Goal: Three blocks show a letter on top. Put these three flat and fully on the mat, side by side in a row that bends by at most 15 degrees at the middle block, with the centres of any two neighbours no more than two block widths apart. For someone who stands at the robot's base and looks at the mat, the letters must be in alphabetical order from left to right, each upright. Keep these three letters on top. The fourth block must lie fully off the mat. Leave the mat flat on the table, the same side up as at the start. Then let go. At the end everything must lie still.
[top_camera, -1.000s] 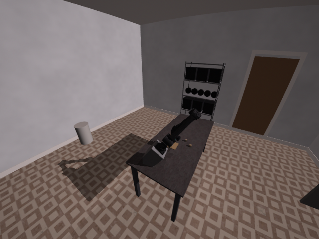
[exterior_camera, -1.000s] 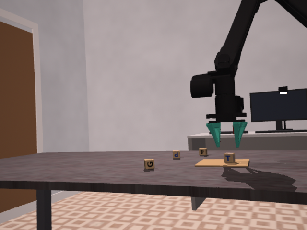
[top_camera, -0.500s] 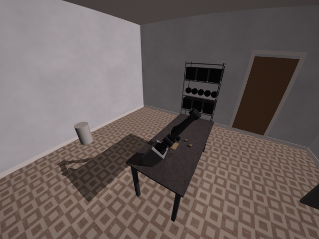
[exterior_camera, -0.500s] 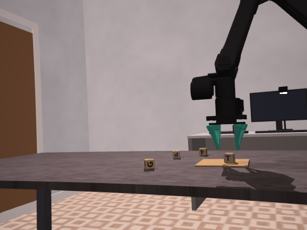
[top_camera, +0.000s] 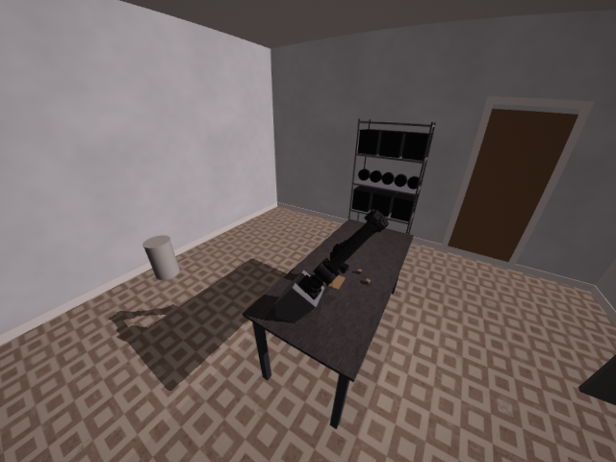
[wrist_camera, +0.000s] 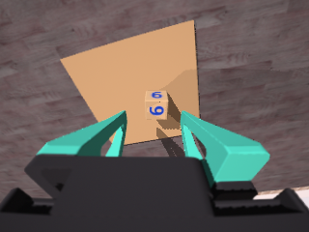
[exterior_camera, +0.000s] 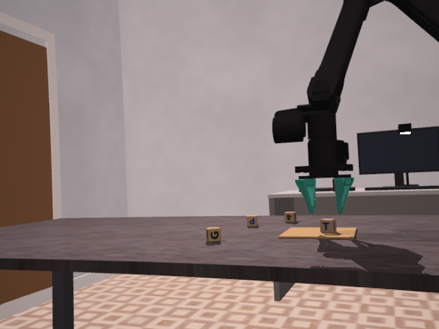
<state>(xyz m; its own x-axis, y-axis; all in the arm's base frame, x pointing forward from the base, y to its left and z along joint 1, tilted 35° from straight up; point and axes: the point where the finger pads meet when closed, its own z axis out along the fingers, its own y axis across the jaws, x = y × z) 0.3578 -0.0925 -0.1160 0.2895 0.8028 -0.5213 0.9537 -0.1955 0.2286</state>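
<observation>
My hand is 3 cm above the block. Round my hand: mat 5 cm below, 2 cm ahead.
</observation>
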